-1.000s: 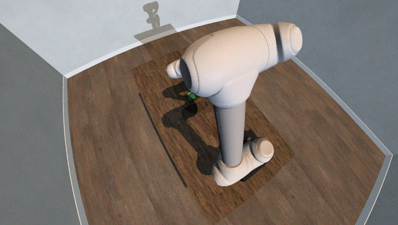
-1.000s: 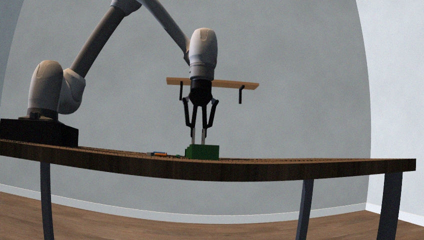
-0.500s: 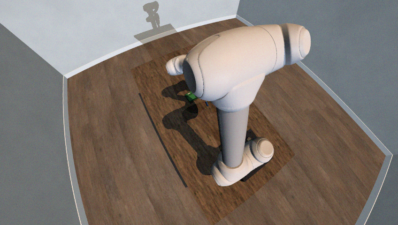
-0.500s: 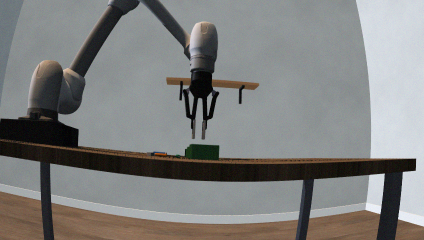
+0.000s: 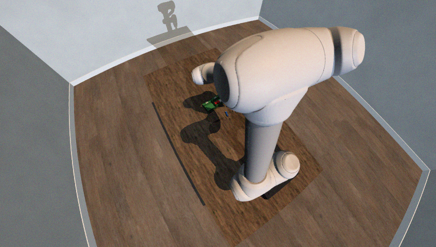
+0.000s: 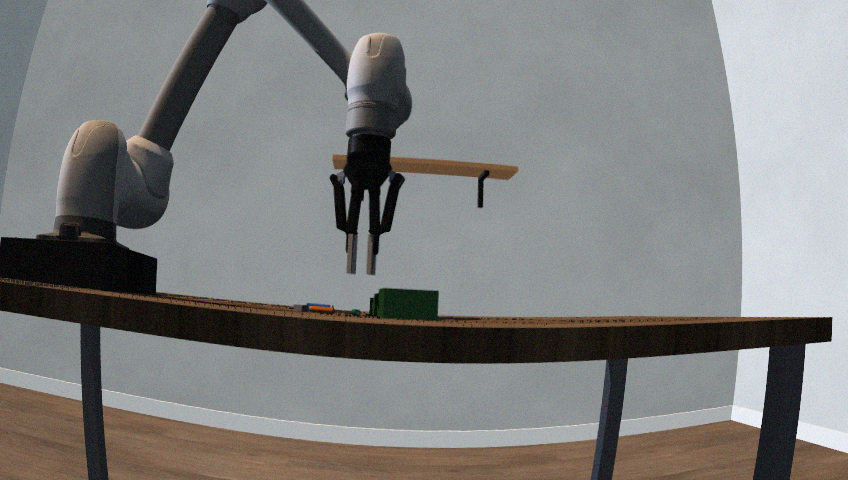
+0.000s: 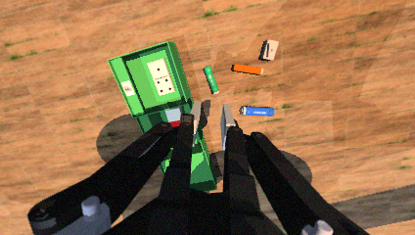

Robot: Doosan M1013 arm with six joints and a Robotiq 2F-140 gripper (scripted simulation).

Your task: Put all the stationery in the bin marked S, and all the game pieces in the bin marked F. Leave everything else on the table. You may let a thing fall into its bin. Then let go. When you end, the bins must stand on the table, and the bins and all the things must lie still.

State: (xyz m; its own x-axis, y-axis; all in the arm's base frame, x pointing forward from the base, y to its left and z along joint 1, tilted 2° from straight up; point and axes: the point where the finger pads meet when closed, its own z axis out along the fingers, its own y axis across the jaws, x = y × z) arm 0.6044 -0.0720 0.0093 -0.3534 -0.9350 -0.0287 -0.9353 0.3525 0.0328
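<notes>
Right now the orange piece is 10 cm below my hand, 6 cm behind it and 3 cm to the right of it. Round my hand: green cylinder (10 cm below, 3 cm to the right, 1 cm behind); then red block (9 cm below, 6 cm ahead, 2 cm to the left); then green bin (8 cm below, 7 cm ahead, 3 cm to the left).
</notes>
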